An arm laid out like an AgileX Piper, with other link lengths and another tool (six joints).
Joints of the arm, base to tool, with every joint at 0 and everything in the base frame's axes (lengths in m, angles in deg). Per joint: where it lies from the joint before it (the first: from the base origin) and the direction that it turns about. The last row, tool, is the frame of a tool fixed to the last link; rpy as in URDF.
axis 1: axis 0 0 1 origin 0.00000 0.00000 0.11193
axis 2: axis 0 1 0 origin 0.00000 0.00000 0.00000
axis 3: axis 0 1 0 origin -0.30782 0.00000 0.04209
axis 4: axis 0.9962 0 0.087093 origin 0.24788 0.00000 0.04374
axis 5: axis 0 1 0 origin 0.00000 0.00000 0.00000
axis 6: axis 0.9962 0 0.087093 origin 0.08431 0.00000 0.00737
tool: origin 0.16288 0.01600 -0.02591 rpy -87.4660 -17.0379 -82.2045
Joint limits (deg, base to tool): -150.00..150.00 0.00..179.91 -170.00..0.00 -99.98..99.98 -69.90..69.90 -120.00..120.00
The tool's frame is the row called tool.
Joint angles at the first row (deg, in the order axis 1, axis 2, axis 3, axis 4, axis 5, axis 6):
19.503, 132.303, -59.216, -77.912, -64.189, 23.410
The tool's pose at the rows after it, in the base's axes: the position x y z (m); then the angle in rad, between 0 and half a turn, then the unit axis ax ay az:
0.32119 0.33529 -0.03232 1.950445 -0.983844 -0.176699 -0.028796
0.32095 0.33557 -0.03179 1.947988 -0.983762 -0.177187 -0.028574
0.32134 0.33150 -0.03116 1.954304 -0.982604 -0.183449 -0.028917
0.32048 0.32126 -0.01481 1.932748 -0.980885 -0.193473 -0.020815
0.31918 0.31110 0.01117 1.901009 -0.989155 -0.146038 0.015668
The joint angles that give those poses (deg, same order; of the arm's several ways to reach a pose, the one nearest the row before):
19.502, 132.303, -59.217, -77.913, -64.189, 23.409
19.502, 132.304, -59.218, -77.913, -64.339, 23.410
18.920, 131.999, -59.215, -79.049, -64.339, 23.408
16.788, 130.078, -59.217, -82.712, -66.456, 25.859
14.698, 126.683, -59.103, -85.655, -67.888, 35.243

